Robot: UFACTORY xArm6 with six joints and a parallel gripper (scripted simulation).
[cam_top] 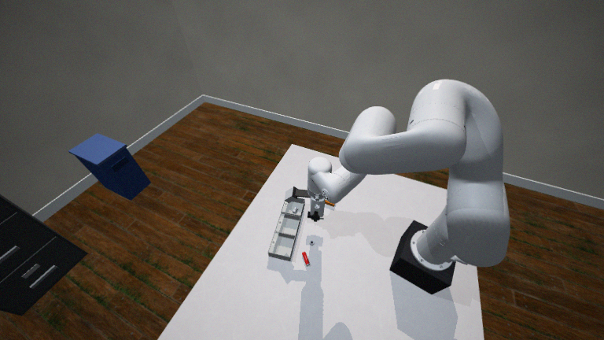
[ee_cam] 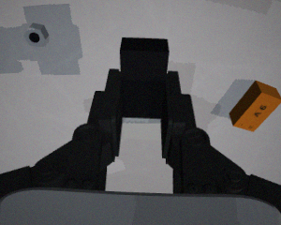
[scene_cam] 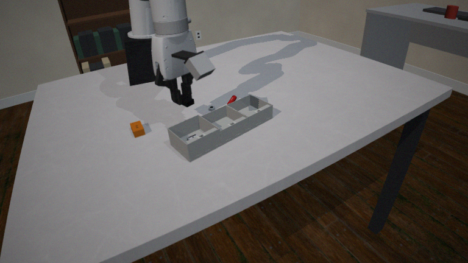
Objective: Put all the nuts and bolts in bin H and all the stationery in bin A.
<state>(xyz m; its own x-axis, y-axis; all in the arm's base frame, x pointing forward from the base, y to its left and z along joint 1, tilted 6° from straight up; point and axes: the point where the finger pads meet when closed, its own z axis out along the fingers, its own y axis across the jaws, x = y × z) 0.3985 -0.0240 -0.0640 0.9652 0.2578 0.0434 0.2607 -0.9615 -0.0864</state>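
The hex nut is 20 mm behind my hand, 80 mm to the left of it and 80 mm below it. From my hand the other things lie so: grey three-compartment bin row: 100 mm ahead, 60 mm to the left, 60 mm below; then orange block: 40 mm behind, 120 mm to the right, 70 mm below; then black block: 10 mm behind, 20 mm below.
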